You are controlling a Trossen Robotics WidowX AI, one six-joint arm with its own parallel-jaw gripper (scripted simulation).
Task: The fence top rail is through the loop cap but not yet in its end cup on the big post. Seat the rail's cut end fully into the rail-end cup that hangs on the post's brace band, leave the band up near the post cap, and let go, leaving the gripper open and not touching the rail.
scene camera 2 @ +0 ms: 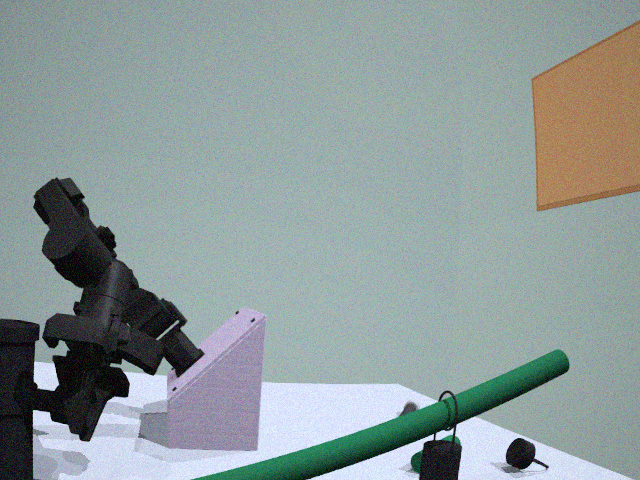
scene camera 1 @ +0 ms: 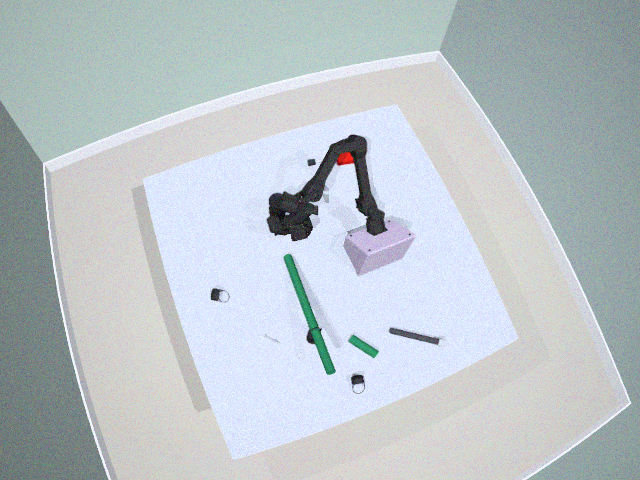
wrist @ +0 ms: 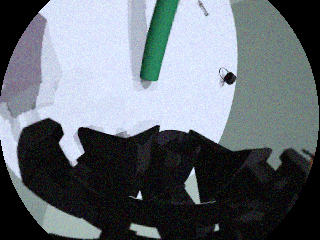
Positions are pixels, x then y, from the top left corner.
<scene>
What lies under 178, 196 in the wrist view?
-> A post.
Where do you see a dark rail-end cup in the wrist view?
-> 176, 152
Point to a green top rail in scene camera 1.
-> At 306, 308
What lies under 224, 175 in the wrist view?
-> My gripper.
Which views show my gripper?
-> Scene camera 2, scene camera 1 and the wrist view: all of them.
</scene>
